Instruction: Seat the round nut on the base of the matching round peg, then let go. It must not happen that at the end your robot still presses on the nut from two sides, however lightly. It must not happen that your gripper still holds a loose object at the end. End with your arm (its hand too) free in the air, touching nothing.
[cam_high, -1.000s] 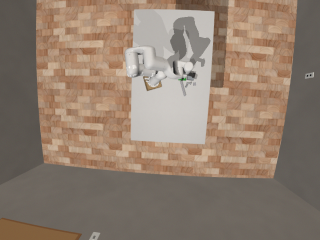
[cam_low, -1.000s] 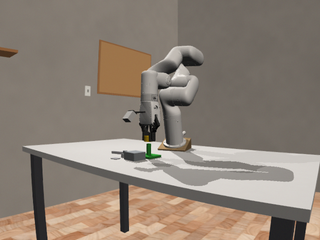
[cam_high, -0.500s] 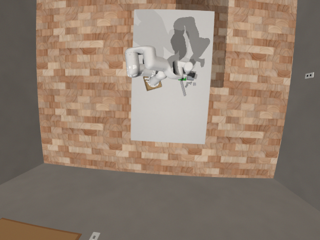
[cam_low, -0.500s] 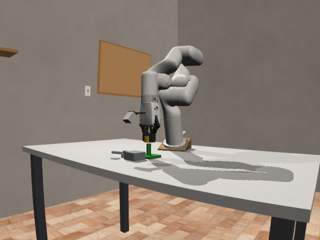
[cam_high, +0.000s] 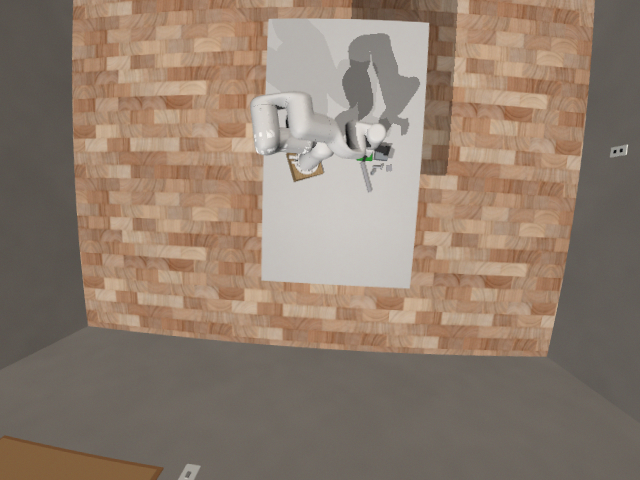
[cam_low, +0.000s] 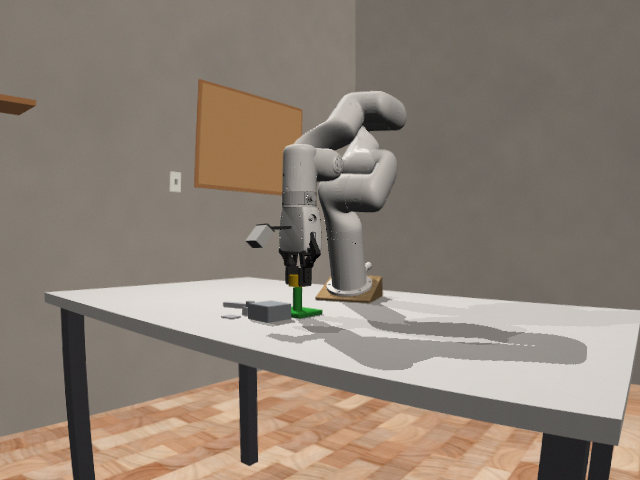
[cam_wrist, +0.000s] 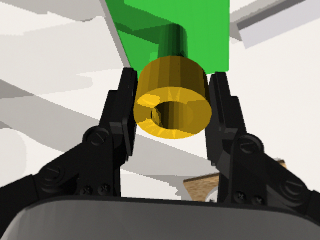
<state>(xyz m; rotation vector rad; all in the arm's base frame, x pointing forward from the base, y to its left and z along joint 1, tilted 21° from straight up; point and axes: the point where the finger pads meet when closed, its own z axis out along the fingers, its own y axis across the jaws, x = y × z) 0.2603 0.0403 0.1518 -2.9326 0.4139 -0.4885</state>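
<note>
Right now my hand is 9 cm short of the grey square block, 1 cm to the left of it and 7 cm above it. Round my hand: thin grey handle (1 cm ahead, 12 cm to the right, 8 cm below).
</note>
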